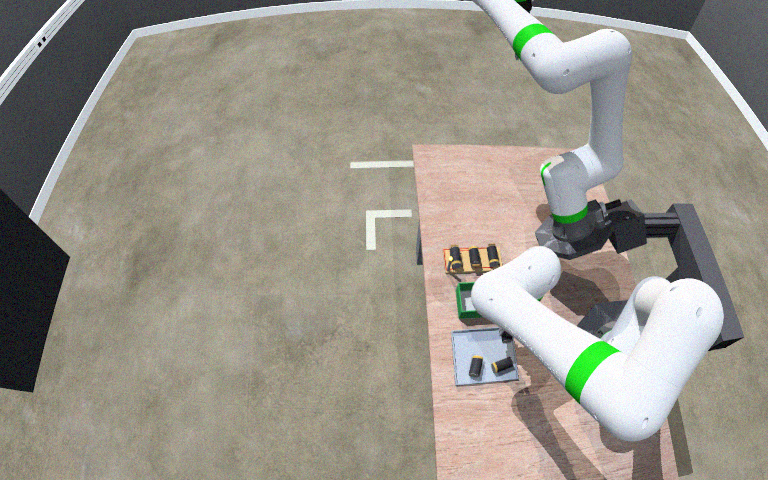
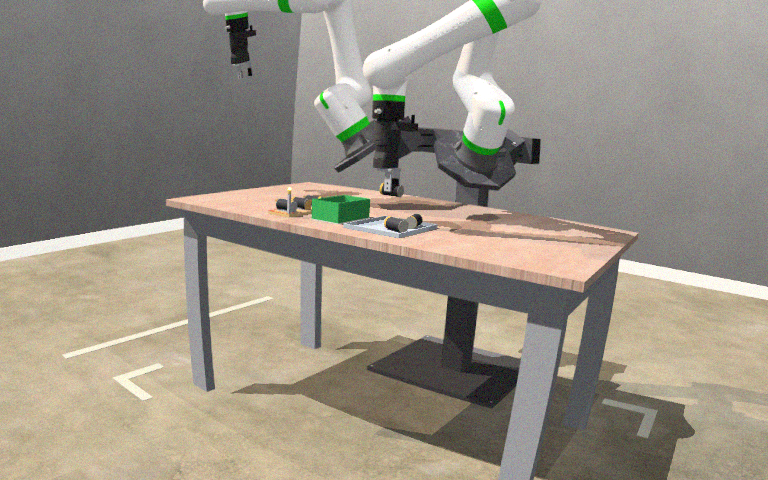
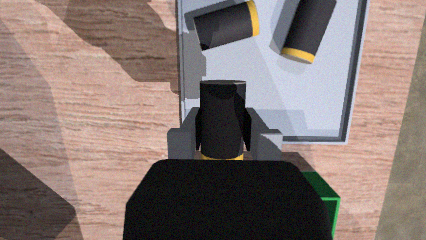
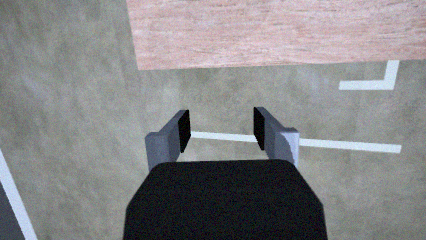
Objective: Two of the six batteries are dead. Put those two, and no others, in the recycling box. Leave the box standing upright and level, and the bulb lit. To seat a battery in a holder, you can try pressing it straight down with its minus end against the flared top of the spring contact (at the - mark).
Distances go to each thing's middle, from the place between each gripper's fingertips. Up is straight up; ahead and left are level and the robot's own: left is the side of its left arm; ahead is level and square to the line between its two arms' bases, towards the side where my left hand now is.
Right now the grey tray (image 1: 486, 342) is 110 mm below my left hand (image 2: 391, 190), 60 mm ahead of it and 30 mm to the left of it. From my left hand the other things lie so: green recycling box (image 2: 336, 213) 150 mm to the right, 100 mm below, 30 mm ahead.
Now: the green recycling box 280 mm ahead of my right hand, 680 mm to the left of it and 470 mm below it. Round my right hand: grey tray 300 mm ahead, 860 mm to the left, 480 mm below.
